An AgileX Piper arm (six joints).
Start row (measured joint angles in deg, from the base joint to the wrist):
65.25 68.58 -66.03 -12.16 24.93 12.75
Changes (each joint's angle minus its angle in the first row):
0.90 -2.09 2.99 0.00 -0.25 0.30
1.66 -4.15 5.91 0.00 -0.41 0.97
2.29 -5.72 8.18 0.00 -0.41 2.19
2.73 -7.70 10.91 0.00 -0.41 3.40
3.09 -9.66 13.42 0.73 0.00 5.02
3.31 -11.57 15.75 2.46 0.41 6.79
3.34 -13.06 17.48 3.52 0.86 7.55
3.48 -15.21 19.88 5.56 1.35 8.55
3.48 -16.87 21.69 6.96 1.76 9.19
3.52 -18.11 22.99 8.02 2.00 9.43
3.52 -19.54 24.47 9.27 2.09 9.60
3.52 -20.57 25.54 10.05 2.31 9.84
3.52 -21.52 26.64 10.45 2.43 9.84
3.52 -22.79 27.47 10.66 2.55 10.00
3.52 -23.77 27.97 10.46 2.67 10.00
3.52 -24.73 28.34 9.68 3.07 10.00
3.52 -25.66 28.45 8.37 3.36 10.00
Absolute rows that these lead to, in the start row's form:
66.15 66.49 -63.04 -12.16 24.68 13.05
66.91 64.43 -60.12 -12.16 24.52 13.72
67.54 62.86 -57.85 -12.16 24.52 14.94
67.98 60.88 -55.12 -12.16 24.52 16.15
68.34 58.92 -52.61 -11.43 24.93 17.77
68.56 57.01 -50.28 -9.70 25.34 19.54
68.59 55.52 -48.55 -8.64 25.79 20.30
68.73 53.37 -46.15 -6.60 26.28 21.30
68.73 51.71 -44.34 -5.20 26.69 21.94
68.77 50.47 -43.04 -4.14 26.93 22.18
68.77 49.04 -41.56 -2.89 27.02 22.35
68.77 48.01 -40.49 -2.11 27.24 22.59
68.77 47.06 -39.39 -1.71 27.36 22.59
68.77 45.79 -38.56 -1.50 27.48 22.75
68.77 44.81 -38.06 -1.70 27.60 22.75
68.77 43.85 -37.69 -2.48 28.00 22.75
68.77 42.92 -37.58 -3.79 28.29 22.75

